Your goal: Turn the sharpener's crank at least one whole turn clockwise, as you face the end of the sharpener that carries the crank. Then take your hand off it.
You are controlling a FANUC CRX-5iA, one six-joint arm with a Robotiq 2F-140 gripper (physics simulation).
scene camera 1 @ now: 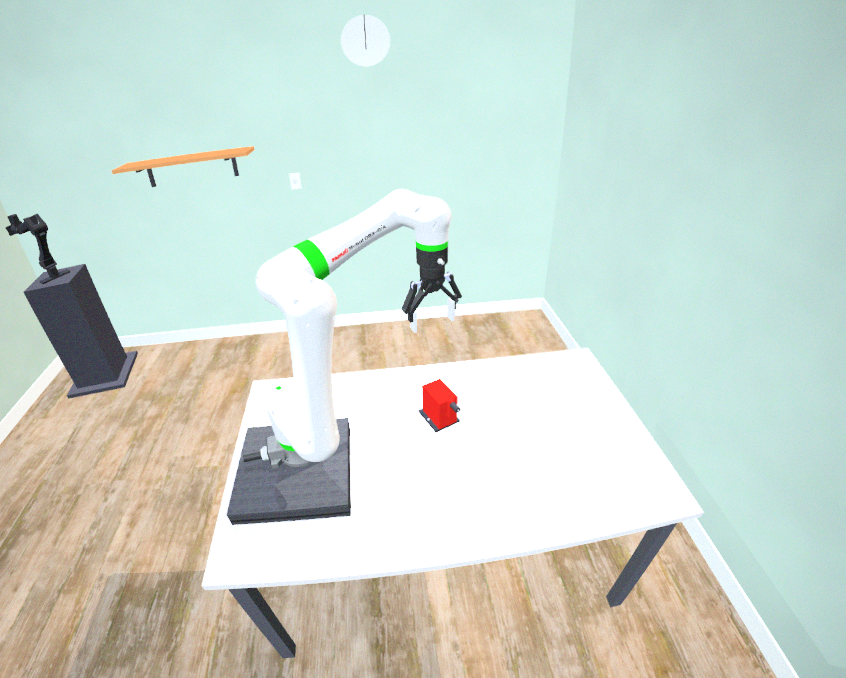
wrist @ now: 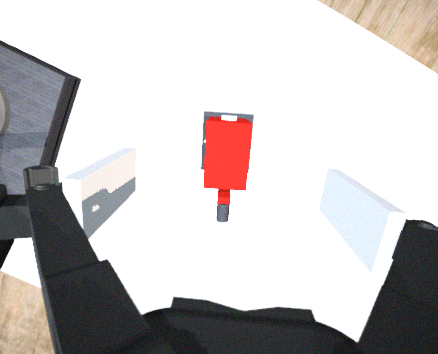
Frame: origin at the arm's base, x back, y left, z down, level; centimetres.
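Seen in the pictures: gripper, fingertip midpoint: point(scene camera 1: 432, 324) point(wrist: 229, 179).
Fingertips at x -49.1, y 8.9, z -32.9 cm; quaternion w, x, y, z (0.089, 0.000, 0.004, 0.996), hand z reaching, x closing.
Offsets run from my fingertips to a thing's top centre. "spot": to the spot under its first point. Level surfaces: height alone.
The red sharpener @[spot: dx +1.5, dy -9.6, dz +26.0 cm] point(scene camera 1: 438, 404) point(wrist: 227, 154) stands upright on the white table @[dz +38.5 cm] point(scene camera 1: 536, 466) point(wrist: 150, 75), on a dark grey base plate. Its crank shows as a short red piece with a dark grey handle @[spot: dx -2.8, dy -14.3, dz +24.6 cm] point(scene camera 1: 455, 407) point(wrist: 222, 213), at the end that faces the bottom of the wrist view. My gripper point(scene camera 1: 432, 321) point(wrist: 229, 179) is wide open and empty, pointing down. It hangs high above the sharpener and touches nothing. In the wrist view the sharpener and crank show between the two white fingertips, far below them.
The arm's dark mounting plate point(scene camera 1: 324, 487) point(wrist: 30, 100) lies on the table at the left. A second small black arm point(scene camera 1: 43, 243) stands on a dark pedestal point(scene camera 1: 77, 328) at the far left. An orange shelf point(scene camera 1: 185, 159) and a clock point(scene camera 1: 365, 40) are on the back wall.
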